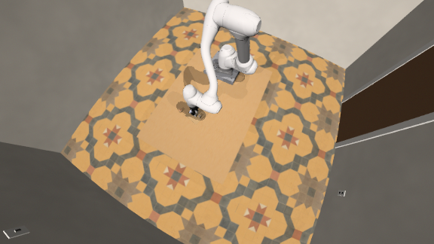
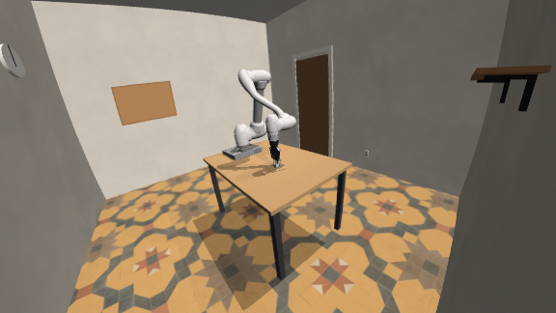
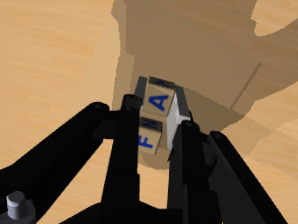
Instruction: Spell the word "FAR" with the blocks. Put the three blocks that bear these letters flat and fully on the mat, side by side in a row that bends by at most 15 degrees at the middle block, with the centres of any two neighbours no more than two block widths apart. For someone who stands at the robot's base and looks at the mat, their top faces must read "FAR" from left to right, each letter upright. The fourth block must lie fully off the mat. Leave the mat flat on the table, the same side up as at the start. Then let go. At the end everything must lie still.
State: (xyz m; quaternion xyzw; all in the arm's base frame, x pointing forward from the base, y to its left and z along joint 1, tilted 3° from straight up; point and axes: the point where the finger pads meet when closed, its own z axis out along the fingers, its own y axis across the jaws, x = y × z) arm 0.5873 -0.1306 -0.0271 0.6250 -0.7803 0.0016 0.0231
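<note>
Right now my hand is 40 mm above the tan mat. Also, from my hand: R block: 160 mm to the right, 30 mm below.
</note>
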